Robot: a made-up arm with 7 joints. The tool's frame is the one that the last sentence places.
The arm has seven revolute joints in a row. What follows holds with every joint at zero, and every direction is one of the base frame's.
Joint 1 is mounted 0.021 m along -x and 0.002 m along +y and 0.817 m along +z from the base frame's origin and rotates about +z.
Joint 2 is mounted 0.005 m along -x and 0.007 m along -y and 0.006 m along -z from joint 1 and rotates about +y.
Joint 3 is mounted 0.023 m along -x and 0.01 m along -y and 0.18 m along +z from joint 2 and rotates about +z.
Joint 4 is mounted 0.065 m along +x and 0.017 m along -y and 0.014 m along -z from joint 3 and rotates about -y.
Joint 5 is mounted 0.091 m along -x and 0.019 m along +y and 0.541 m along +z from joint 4 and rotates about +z.
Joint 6 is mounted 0.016 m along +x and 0.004 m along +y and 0.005 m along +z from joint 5 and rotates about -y.
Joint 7 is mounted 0.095 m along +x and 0.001 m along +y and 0.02 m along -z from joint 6 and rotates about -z.
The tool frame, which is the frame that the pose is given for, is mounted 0.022 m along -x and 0.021 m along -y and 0.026 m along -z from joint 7; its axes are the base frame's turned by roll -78.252, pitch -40.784 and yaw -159.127 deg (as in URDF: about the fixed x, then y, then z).
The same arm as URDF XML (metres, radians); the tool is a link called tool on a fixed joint. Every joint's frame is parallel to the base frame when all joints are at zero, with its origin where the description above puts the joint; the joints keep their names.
<robot name="arm">
<joint name="tool_fixed" type="fixed"><parent link="link7"/><child link="tool"/><origin xyz="-0.022 -0.021 -0.026" rpy="-1.3658 -0.7118 -2.7773"/></joint>
<joint name="joint 7" type="continuous"><parent link="link6"/><child link="link7"/><origin xyz="0.095 0.001 -0.02" rpy="0 0 0"/><axis xyz="0 0 -1"/></joint>
<joint name="joint 6" type="continuous"><parent link="link5"/><child link="link6"/><origin xyz="0.016 0.004 0.005" rpy="0 0 0"/><axis xyz="0 -1 0"/></joint>
<joint name="joint 5" type="continuous"><parent link="link4"/><child link="link5"/><origin xyz="-0.091 0.019 0.541" rpy="0 0 0"/><axis xyz="0 0 1"/></joint>
<joint name="joint 4" type="continuous"><parent link="link3"/><child link="link4"/><origin xyz="0.065 -0.017 -0.014" rpy="0 0 0"/><axis xyz="0 -1 0"/></joint>
<joint name="joint 3" type="continuous"><parent link="link2"/><child link="link3"/><origin xyz="-0.023 -0.01 0.18" rpy="0 0 0"/><axis xyz="0 0 1"/></joint>
<joint name="joint 2" type="continuous"><parent link="link1"/><child link="link2"/><origin xyz="-0.005 -0.007 -0.006" rpy="0 0 0"/><axis xyz="0 1 0"/></joint>
<joint name="joint 1" type="continuous"><parent link="base_link"/><child link="link1"/><origin xyz="-0.021 0.002 0.817" rpy="0 0 0"/><axis xyz="0 0 1"/></joint>
<link name="base_link"/>
<link name="link1"/>
<link name="link2"/>
<link name="link3"/>
<link name="link4"/>
<link name="link5"/>
<link name="link6"/>
<link name="link7"/>
<link name="tool"/>
</robot>

